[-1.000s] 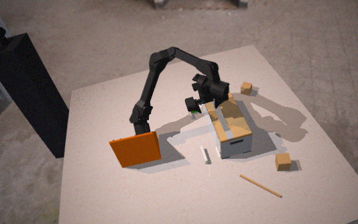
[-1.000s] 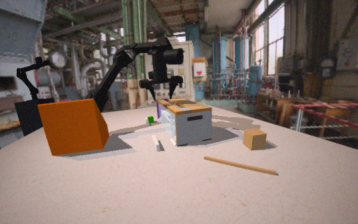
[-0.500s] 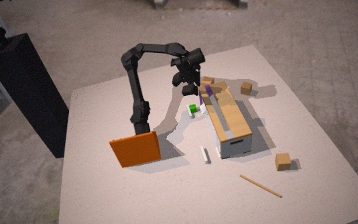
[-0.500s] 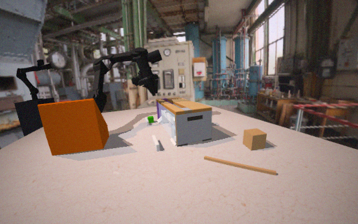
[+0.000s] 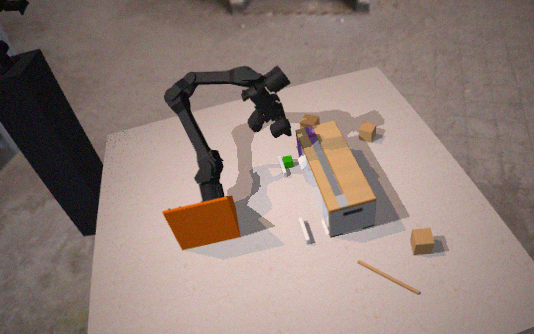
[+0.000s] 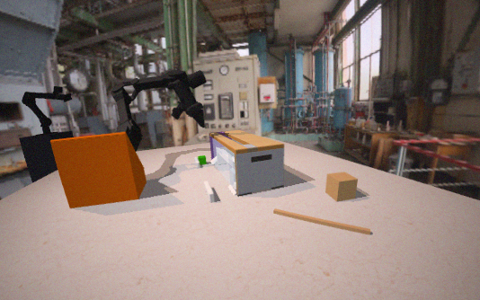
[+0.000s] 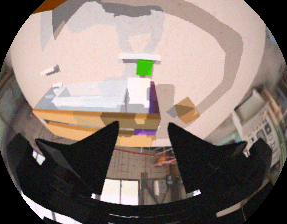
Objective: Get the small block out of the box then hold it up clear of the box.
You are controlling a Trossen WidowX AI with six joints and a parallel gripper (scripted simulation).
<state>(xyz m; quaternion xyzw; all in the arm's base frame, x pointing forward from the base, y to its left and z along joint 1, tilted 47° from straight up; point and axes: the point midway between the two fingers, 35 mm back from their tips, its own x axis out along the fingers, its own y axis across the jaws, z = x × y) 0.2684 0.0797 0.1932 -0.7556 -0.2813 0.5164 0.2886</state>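
Now: the green block 14 cm below my gripper tip and 2 cm behind it. Also, from my gripper tip: box: 15 cm to the right, 10 cm below, 8 cm ahead; thin wooden stick: 51 cm to the right, 21 cm ahead, 16 cm below.
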